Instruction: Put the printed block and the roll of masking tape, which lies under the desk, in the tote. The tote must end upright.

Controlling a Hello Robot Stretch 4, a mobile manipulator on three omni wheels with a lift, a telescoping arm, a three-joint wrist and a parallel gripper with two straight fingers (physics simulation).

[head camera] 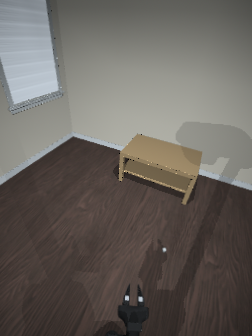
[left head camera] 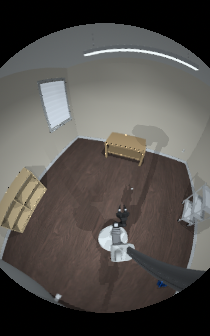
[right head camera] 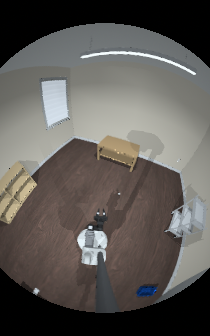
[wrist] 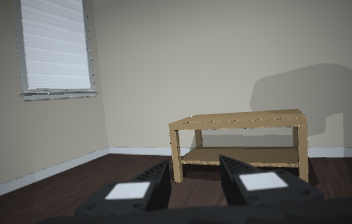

A low wooden table shows in the head camera view (174, 166), in the left head camera view (126, 145), in the right head camera view and in the wrist view. The same spot on the low wooden table: (right head camera: 124, 151) is (wrist: 258, 118).
